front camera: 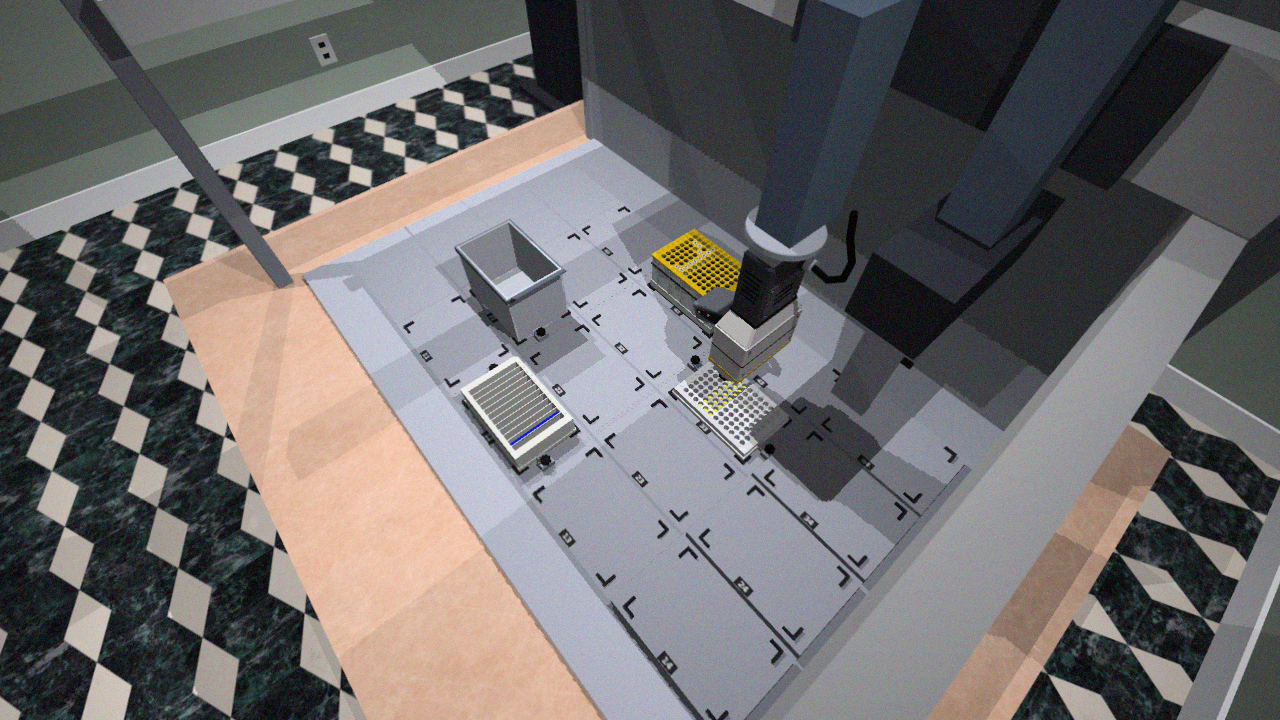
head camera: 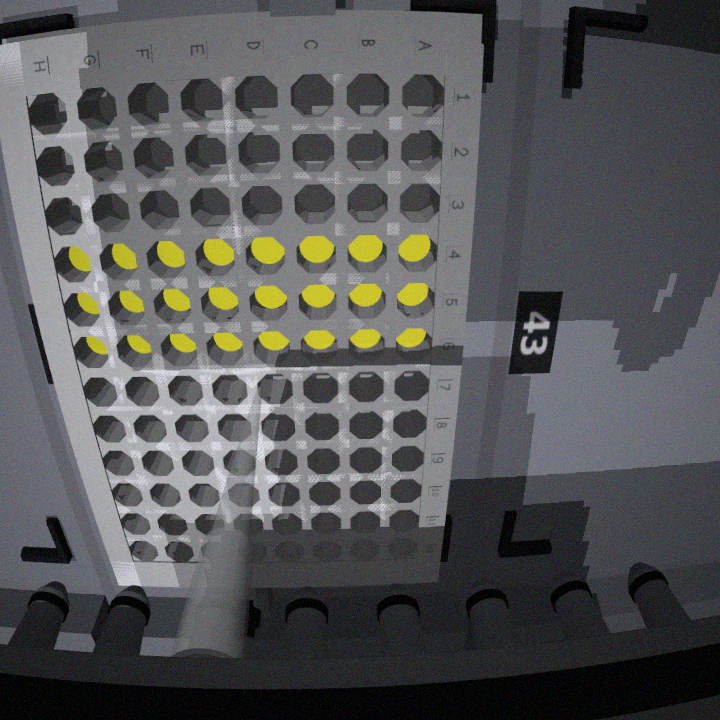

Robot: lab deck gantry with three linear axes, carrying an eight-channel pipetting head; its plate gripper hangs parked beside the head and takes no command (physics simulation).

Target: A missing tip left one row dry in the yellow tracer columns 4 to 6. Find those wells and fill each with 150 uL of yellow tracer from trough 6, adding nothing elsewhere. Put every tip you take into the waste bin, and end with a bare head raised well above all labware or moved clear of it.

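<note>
The white well plate (front camera: 741, 448) (head camera: 463, 225) lies under the pipetting head (front camera: 756, 344). In the head view, every well A to H of columns 4, 5 and 6 shows yellow, row D included; the other columns show no colour. One clear tip (head camera: 218, 591) is on the third nozzle from the left, with no yellow visible in it. Its lower end appears over the row D and E side near column 7; its height is unclear. The other nozzles are bare. The trough reservoir (front camera: 546, 438) shows a blue line; yellow is not discernible there. The parked plate gripper's opening cannot be made out.
The grey open waste bin (front camera: 541, 308) stands at the left behind the reservoir. The yellow tip rack (front camera: 675, 259) stands behind the head, partly hidden by it. A black label marked 43 (head camera: 535, 332) lies beside the plate.
</note>
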